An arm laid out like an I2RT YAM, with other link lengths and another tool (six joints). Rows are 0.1 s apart.
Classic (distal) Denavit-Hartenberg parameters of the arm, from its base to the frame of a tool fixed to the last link. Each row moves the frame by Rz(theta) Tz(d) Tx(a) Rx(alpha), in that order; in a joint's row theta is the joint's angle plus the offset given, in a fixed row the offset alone. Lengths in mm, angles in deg.
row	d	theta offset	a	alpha
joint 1	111.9	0	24.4	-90
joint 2	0	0	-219.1	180
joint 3	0	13.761	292.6	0
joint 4	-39	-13.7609	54.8	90
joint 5	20.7	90	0	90
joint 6	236.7	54	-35.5	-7.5
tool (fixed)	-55.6	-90	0	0
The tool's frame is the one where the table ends.
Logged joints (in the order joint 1, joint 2, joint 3, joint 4, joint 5, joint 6), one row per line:
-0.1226, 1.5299, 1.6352, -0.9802, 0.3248, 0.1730
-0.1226, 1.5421, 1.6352, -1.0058, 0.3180, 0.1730
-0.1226, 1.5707, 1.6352, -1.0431, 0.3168, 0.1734
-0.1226, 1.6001, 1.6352, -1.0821, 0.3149, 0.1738
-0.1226, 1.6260, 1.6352, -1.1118, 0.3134, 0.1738
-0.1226, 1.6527, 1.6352, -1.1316, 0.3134, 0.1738
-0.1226, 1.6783, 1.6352, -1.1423, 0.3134, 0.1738
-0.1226, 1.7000, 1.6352, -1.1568, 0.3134, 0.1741
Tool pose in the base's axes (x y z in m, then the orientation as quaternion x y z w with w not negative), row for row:
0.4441, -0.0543, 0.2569, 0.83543, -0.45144, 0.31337, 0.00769
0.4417, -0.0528, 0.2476, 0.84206, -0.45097, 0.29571, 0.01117
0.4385, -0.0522, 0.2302, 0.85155, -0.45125, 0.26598, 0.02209
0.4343, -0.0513, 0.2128, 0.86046, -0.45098, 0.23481, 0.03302
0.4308, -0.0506, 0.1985, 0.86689, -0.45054, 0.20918, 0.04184
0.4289, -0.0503, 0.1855, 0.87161, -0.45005, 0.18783, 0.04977
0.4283, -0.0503, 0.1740, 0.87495, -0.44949, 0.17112, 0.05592
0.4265, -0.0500, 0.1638, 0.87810, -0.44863, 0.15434, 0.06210
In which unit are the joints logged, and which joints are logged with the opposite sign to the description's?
The joints are logged in radians. Opposite sign: joint 6.
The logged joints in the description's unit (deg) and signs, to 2 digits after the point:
-7.02, 87.66, 93.69, -56.16, 18.61, -9.91
-7.02, 88.36, 93.69, -57.63, 18.22, -9.91
-7.02, 89.99, 93.69, -59.77, 18.15, -9.94
-7.02, 91.68, 93.69, -62.00, 18.04, -9.96
-7.02, 93.16, 93.69, -63.70, 17.96, -9.96
-7.02, 94.69, 93.69, -64.84, 17.96, -9.96
-7.02, 96.16, 93.69, -65.45, 17.96, -9.96
-7.02, 97.40, 93.69, -66.28, 17.96, -9.98

